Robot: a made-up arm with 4 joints.
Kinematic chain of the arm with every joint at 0, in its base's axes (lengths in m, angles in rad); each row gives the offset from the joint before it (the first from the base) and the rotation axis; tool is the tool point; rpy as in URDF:
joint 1: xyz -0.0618 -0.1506 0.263 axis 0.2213 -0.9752 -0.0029
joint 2: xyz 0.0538 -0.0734 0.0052 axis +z
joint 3: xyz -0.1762 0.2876 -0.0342 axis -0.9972 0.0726 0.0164
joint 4: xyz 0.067 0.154 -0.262 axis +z
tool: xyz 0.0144 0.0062 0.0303 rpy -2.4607 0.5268 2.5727
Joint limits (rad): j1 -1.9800..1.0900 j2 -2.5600..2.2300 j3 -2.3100..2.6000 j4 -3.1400..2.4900
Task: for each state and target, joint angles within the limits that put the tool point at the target. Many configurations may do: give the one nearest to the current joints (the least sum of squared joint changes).
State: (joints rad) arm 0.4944 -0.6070 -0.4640 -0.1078
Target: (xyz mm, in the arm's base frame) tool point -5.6 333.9 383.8
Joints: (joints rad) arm 0.6682 -0.2145 -1.0442 -0.1947
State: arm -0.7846 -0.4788 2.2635 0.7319
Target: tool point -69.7 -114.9 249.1
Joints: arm -0.5035 -1.1126 2.2590 0.0287
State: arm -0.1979 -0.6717 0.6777 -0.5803
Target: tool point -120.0 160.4 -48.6
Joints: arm -0.3876 -0.2444 0.1687 -0.5452
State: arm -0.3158 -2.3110 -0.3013 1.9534
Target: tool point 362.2 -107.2 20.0
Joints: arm 0.1776 -1.6529 0.5318 2.0177
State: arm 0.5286 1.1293 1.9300 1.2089
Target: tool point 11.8 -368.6 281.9
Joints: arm 0.6077 1.7449 2.3211 1.6494
